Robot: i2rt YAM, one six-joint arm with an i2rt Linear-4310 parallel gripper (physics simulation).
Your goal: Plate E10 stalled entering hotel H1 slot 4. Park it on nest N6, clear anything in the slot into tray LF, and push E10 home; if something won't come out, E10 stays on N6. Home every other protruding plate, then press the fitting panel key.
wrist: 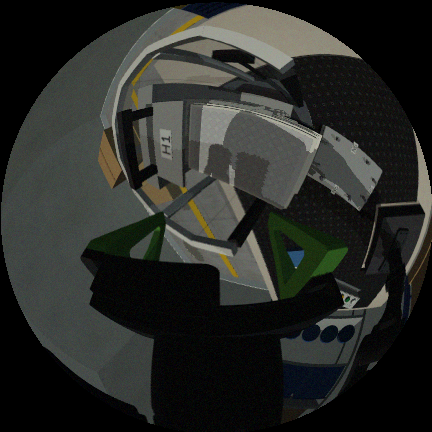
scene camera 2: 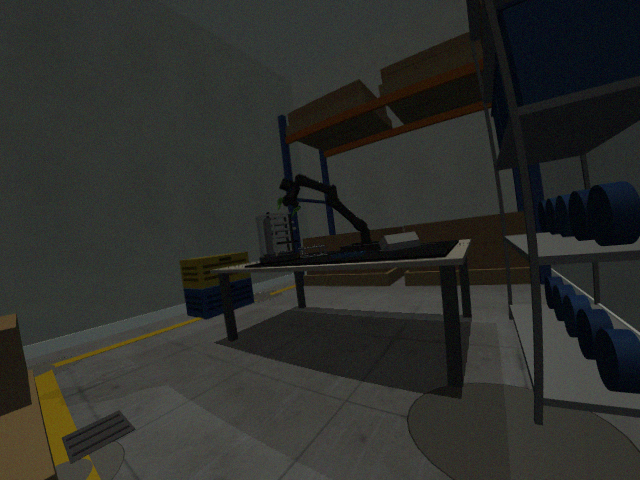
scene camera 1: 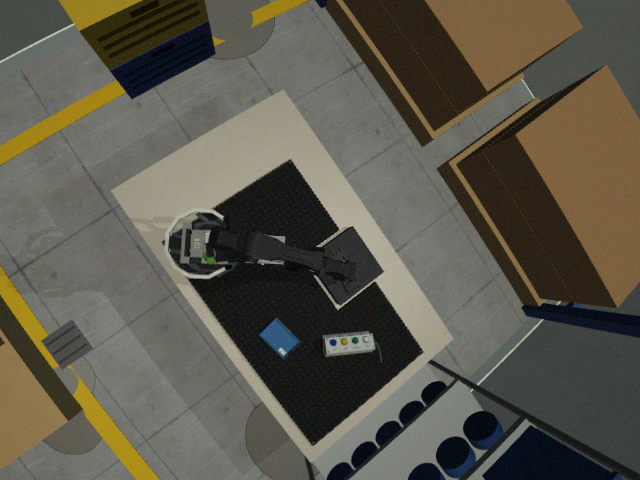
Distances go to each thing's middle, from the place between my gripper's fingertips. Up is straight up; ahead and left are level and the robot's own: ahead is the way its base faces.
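Relative to the blue pad (scene camera 1: 275, 334), my hand is 29 cm above it, 42 cm to the right of it and 3 cm past it.
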